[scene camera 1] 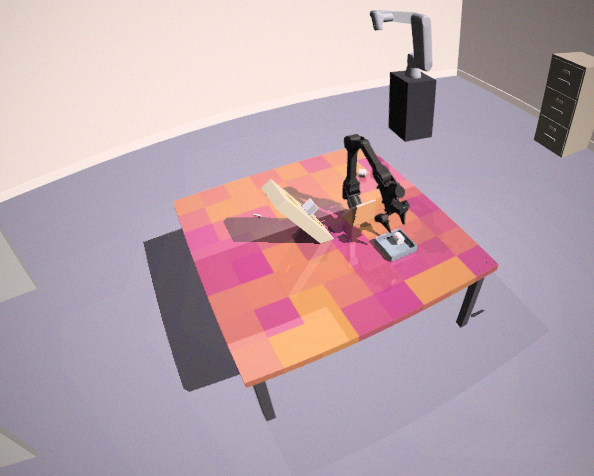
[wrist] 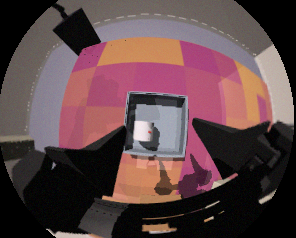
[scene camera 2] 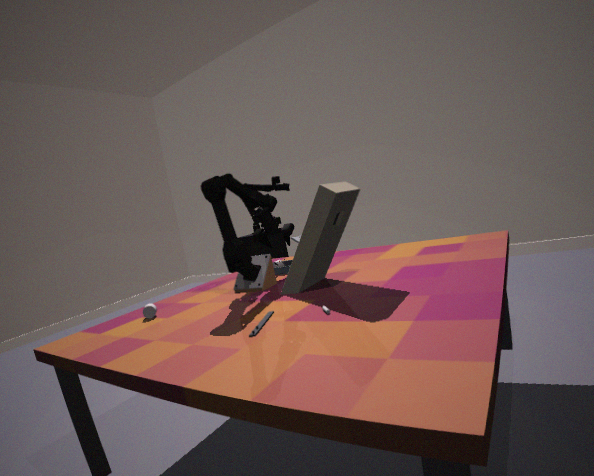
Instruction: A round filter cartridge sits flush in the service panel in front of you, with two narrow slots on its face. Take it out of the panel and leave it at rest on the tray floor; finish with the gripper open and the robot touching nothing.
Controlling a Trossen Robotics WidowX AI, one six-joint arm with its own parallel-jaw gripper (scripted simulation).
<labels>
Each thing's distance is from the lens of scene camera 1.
grey tray point(scene camera 1: 393, 251): 201 cm
cream service panel point(scene camera 1: 283, 202): 180 cm
The marked spots on the cream service panel and the grey tray are 58 cm apart.
</labels>
